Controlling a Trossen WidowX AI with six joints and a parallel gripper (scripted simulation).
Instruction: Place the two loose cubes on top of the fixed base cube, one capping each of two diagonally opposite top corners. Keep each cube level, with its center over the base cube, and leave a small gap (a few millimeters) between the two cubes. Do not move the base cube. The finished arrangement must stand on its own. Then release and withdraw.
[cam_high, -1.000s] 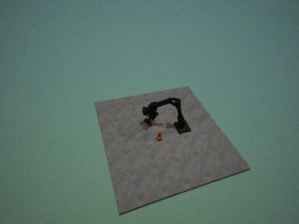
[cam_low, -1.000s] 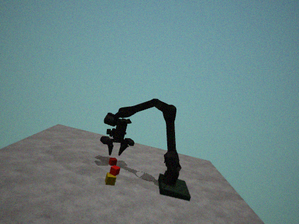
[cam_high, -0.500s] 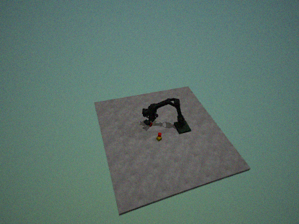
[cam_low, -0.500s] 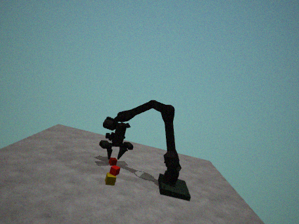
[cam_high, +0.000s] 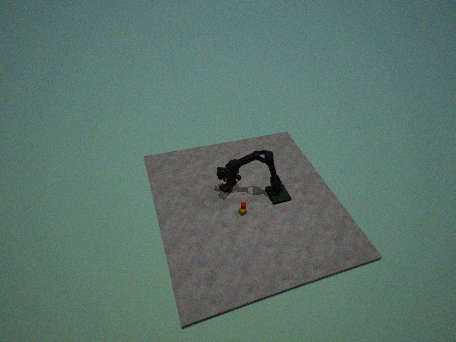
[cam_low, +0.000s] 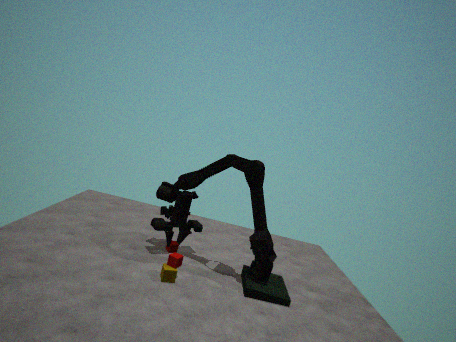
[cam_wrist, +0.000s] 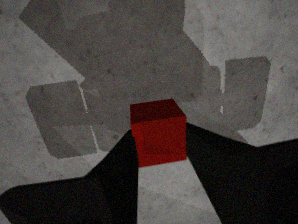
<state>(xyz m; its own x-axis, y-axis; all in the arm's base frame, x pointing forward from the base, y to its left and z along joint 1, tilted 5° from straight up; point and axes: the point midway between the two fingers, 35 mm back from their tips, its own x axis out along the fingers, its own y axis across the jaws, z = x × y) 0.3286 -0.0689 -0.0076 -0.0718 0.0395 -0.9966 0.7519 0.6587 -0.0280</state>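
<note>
My gripper tip is 6 cm past the yellow base cube and 20 cm to the right of it.
</note>
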